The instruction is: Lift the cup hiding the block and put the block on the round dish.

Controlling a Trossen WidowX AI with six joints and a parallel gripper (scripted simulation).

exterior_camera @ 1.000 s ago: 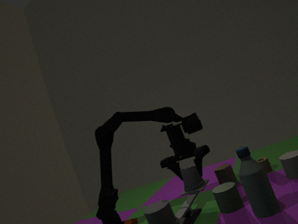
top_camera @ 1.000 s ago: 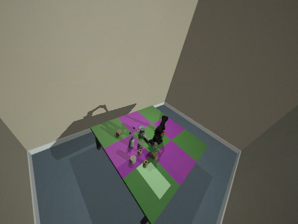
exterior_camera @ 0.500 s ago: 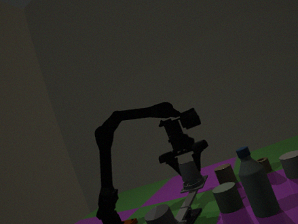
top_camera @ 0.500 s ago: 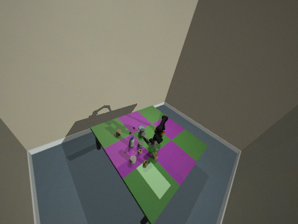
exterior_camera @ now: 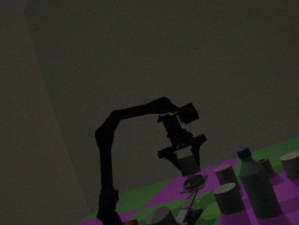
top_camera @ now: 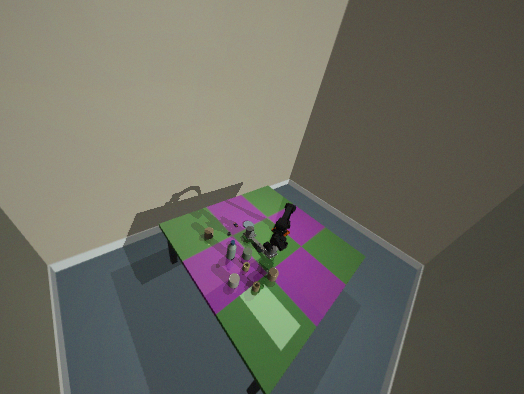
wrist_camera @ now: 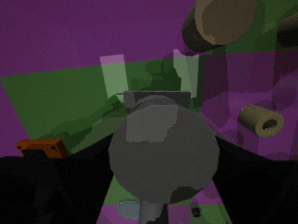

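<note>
The light-blue block is 1 cm to the right of my gripper tip and 4 cm below it. The rest, counted from my gripper tip: small balance (2 cm behind, 14 cm to the right, 9 cm below); then grey-green cylinder (11 cm ahead, 14 cm to the right, 9 cm below); then blue-capped bottle (22 cm ahead, 20 cm to the right, 1 cm below).
</note>
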